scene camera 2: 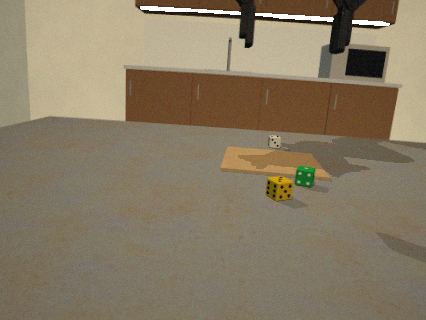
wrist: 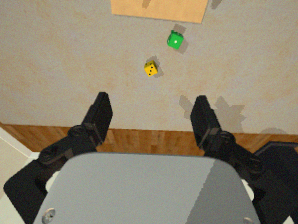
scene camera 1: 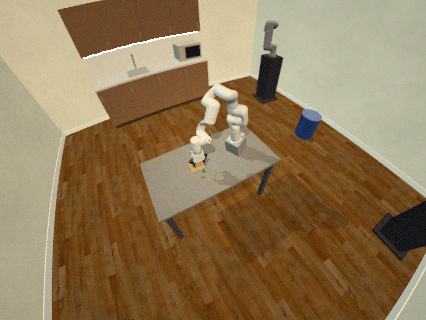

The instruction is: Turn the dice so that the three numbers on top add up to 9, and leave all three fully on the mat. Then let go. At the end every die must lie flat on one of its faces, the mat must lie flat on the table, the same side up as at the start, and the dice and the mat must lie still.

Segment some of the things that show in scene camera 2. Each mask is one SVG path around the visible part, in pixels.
A tan mat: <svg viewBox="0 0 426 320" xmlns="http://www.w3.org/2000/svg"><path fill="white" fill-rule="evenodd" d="M220 167L220 171L296 177L296 169L299 166L315 168L314 179L330 181L329 175L311 153L228 146Z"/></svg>
